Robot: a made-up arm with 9 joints. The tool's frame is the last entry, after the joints.
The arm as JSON. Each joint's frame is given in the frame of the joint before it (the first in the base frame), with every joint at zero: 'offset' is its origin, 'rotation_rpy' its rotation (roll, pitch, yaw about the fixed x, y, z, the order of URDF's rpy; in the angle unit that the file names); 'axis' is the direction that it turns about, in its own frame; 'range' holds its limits. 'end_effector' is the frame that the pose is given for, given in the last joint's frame.
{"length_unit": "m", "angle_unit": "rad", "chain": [
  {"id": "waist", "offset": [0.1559, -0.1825, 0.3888], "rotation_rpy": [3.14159, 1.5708, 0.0], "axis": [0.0, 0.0, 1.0], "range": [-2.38, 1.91]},
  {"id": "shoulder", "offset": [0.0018, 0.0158, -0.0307], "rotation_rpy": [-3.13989, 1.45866, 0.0], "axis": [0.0, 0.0, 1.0], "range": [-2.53, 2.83]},
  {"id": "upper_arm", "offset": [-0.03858, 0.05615, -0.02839], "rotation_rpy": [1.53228, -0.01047, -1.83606], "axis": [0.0, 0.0, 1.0], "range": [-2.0, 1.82]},
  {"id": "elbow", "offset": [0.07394, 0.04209, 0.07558], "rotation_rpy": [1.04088, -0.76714, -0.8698], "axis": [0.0, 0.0, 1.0], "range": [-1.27, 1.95]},
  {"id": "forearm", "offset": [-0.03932, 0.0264, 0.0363], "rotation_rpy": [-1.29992, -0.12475, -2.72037], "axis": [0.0, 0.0, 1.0], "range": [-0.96, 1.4]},
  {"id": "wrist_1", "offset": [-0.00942, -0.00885, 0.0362], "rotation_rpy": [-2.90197, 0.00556, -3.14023], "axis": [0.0, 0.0, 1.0], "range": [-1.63, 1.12]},
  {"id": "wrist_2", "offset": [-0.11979, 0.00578, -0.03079], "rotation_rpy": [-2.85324, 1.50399, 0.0], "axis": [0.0, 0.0, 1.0], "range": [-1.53, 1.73]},
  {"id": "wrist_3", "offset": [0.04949, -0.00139, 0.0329], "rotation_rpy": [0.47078, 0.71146, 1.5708], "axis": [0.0, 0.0, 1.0], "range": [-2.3, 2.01]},
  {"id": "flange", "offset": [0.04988, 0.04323, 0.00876], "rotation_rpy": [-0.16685, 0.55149, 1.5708], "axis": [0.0, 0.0, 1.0], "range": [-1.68, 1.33]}
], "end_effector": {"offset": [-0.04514, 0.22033, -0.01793], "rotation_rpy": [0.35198, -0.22, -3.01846]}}
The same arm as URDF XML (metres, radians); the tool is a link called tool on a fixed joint. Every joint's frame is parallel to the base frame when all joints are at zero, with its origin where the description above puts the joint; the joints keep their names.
<robot name="arm">
<link name="base_link"/>
<link name="link1"/>
<link name="link2"/>
<link name="link3"/>
<link name="link4"/>
<link name="link5"/>
<link name="link6"/>
<link name="link7"/>
<link name="link8"/>
<link name="link9"/>
<link name="tool"/>
<joint name="waist" type="revolute"><parent link="base_link"/><child link="link1"/><origin xyz="0.1559 -0.1825 0.3888"/><axis xyz="-1 0 0"/><limit lower="-2.38" upper="1.91"/></joint>
<joint name="shoulder" type="revolute"><parent link="link1"/><child link="link2"/><origin xyz="0.0307 -0.0158 -0.0018"/><axis xyz="0.111902 -0.0017 0.993718"/><limit lower="-2.53" upper="2.83"/></joint>
<joint name="upper_arm" type="revolute"><parent link="link2"/><child link="link3"/><origin xyz="-0.0415 0.0562 -0.0238"/><axis xyz="-0.953787 0.262296 0.146598"/><limit lower="-2" upper="1.82"/></joint>
<joint name="elbow" type="revolute"><parent link="link3"/><child link="link4"/><origin xyz="-0.0849 -0.0516 0.0555"/><axis xyz="-0.160898 0.950591 -0.265497"/><limit lower="-1.27" upper="1.95"/></joint>
<joint name="forearm" type="revolute"><parent link="link4"/><child link="link5"/><origin xyz="0.0157 0.0492 0.0299"/><axis xyz="0 0 -1"/><limit lower="-0.96" upper="1.4"/></joint>
<joint name="wrist_1" type="revolute"><parent link="link5"/><child link="link6"/><origin xyz="-0.0116 0.0057 -0.0362"/><axis xyz="-0.064001 0.228603 0.971414"/><limit lower="-1.63" upper="1.12"/></joint>
<joint name="wrist_2" type="revolute"><parent link="link6"/><child link="link7"/><origin xyz="0.1182 0.0225 -0.0292"/><axis xyz="1 0 0"/><limit lower="-1.53" upper="1.73"/></joint>
<joint name="wrist_3" type="revolute"><parent link="link7"/><child link="link8"/><origin xyz="0.0329 -0.0136 -0.0476"/><axis xyz="0.675017 0.451511 -0.583515"/><limit lower="-2.3" upper="2.01"/></joint>
<joint name="flange" type="revolute"><parent link="link8"/><child link="link9"/><origin xyz="-0.0118 0.0625 0.0197"/><axis xyz="0.852903 0.519602 -0.0507"/><limit lower="-1.68" upper="1.33"/></joint>
<joint name="tool_joint" type="fixed"><parent link="link9"/><child link="tool"/><origin xyz="0.1017 -0.2014 0.0005" rpy="-0.0779 1.3851 0.1277"/></joint>
</robot>

